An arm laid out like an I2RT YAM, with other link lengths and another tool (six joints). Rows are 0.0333 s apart.
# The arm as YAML. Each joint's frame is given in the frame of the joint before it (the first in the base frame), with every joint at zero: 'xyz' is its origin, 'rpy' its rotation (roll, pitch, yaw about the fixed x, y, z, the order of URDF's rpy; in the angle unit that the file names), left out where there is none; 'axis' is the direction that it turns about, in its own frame. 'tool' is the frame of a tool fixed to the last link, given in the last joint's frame.
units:
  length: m
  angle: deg
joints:
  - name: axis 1
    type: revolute
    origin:
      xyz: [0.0, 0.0, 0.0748]
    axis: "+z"
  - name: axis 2
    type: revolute
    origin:
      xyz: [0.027, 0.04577, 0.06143]
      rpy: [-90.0, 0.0, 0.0]
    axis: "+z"
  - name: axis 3
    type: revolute
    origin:
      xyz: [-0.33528, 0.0, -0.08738]
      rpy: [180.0, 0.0, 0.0]
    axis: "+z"
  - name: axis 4
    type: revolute
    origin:
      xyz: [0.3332, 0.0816, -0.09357]
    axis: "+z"
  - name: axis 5
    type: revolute
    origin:
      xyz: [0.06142, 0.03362, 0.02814]
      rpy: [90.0, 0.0, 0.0]
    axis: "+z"
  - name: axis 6
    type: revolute
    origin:
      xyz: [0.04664, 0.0, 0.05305]
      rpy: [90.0, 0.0, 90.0]
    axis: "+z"
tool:
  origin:
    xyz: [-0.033, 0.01, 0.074]
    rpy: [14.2, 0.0, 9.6]
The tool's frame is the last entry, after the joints.
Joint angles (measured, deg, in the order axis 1, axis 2, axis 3, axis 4, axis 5, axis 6), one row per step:
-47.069, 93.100, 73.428, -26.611, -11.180, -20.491
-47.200, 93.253, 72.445, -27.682, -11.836, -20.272
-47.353, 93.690, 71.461, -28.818, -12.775, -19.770
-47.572, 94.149, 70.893, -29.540, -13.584, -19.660
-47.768, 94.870, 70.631, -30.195, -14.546, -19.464
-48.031, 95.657, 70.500, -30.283, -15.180, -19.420
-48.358, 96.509, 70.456, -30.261, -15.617, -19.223
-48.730, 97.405, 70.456, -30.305, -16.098, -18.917
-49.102, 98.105, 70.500, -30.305, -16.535, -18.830
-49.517, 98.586, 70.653, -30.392, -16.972, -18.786
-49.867, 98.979, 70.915, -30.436, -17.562, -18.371
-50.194, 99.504, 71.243, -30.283, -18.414, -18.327
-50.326, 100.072, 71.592, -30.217, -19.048, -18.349
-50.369, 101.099, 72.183, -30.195, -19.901, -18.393
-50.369, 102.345, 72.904, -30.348, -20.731, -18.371
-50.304, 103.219, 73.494, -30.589, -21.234, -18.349
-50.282, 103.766, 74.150, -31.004, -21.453, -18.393
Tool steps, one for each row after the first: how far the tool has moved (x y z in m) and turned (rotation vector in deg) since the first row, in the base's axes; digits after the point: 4 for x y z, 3 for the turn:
-0.0039, 0.0046, -0.0097, 2.077, 1.071, 0.155
-0.0073, 0.0094, -0.0211, 4.736, 2.116, 0.240
-0.0097, 0.0118, -0.0290, 6.516, 2.802, 0.441
-0.0105, 0.0132, -0.0363, 8.356, 3.287, 0.680
-0.0107, 0.0121, -0.0427, 9.475, 3.565, 0.758
-0.0109, 0.0097, -0.0490, 10.487, 3.807, 0.529
-0.0113, 0.0071, -0.0553, 11.640, 4.025, 0.190
-0.0118, 0.0045, -0.0599, 12.432, 4.138, -0.004
-0.0128, 0.0017, -0.0622, 13.020, 4.095, -0.200
-0.0127, -0.0008, -0.0628, 13.720, 3.707, -0.512
-0.0119, -0.0035, -0.0636, 14.244, 3.186, -0.349
-0.0103, -0.0052, -0.0650, 14.689, 2.902, -0.083
-0.0071, -0.0073, -0.0682, 15.438, 2.669, 0.404
-0.0035, -0.0093, -0.0724, 16.418, 2.600, 0.845
-0.0007, -0.0104, -0.0751, 17.107, 2.635, 1.158
0.0012, -0.0118, -0.0752, 17.435, 2.711, 1.322

